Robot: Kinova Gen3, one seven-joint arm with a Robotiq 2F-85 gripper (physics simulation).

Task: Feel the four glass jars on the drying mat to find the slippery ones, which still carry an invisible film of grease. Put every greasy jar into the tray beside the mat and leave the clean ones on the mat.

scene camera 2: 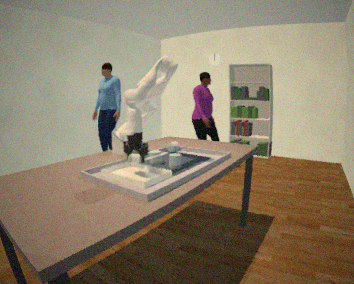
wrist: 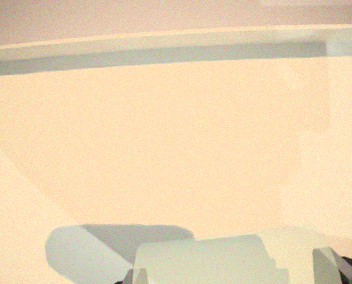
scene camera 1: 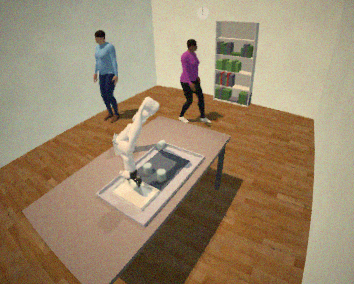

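Where they show: gripper, fingertip midpoint: (scene camera 2: 136, 163) (wrist: 231, 280) (scene camera 1: 134, 185); arm's base, origin of the base link: (scene camera 2: 120, 137) (scene camera 1: 120, 141).
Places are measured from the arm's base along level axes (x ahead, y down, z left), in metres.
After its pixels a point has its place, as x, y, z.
Observation:
My gripper (scene camera 1: 135, 181) @(0.486, 0.046, -0.230) (scene camera 2: 136, 156) @(0.486, 0.046, -0.230) (wrist: 233, 272) @(0.486, 0.046, -0.230) is shut on a pale green glass jar (scene camera 2: 134, 158) @(0.495, 0.018, -0.246) (wrist: 225, 260) @(0.492, 0.020, -0.248), whose upper part shows at the bottom edge of the wrist view. The jar is held above the cream tray (scene camera 1: 129, 196) @(0.496, 0.105, -0.297) (scene camera 2: 120, 173) @(0.413, 0.105, -0.282) (wrist: 175, 140) @(0.521, 0.105, -0.286) and casts a shadow on its floor. Two other jars stand on the dark mat (scene camera 1: 176, 169) @(0.553, 0.104, 0.139) (scene camera 2: 192, 163) @(0.559, 0.104, 0.109): one jar (scene camera 1: 148, 167) @(0.429, 0.034, -0.041) (scene camera 2: 156, 156) @(0.431, 0.055, -0.048) nearer the arm, another jar (scene camera 1: 161, 174) @(0.558, 0.039, -0.028) (scene camera 2: 174, 160) @(0.558, 0.057, -0.036) beside it. A further jar (scene camera 1: 161, 144) @(0.263, 0.051, 0.261) (scene camera 2: 174, 145) @(0.271, 0.060, 0.262) is at the far end. The held jar's bottom is hidden.
A low pale border (scene camera 1: 123, 210) @(0.562, 0.110, -0.403) (scene camera 2: 114, 187) @(0.585, 0.095, -0.426) runs round the tray and mat on the table (scene camera 1: 70, 210) @(0.287, 0.108, -0.687) (scene camera 2: 50, 200) @(0.512, 0.109, -0.699). The tray has a low raised wall. Two people, one in blue (scene camera 1: 105, 60) (scene camera 2: 108, 95) and one in purple (scene camera 1: 189, 67) (scene camera 2: 202, 102), are beyond the table.

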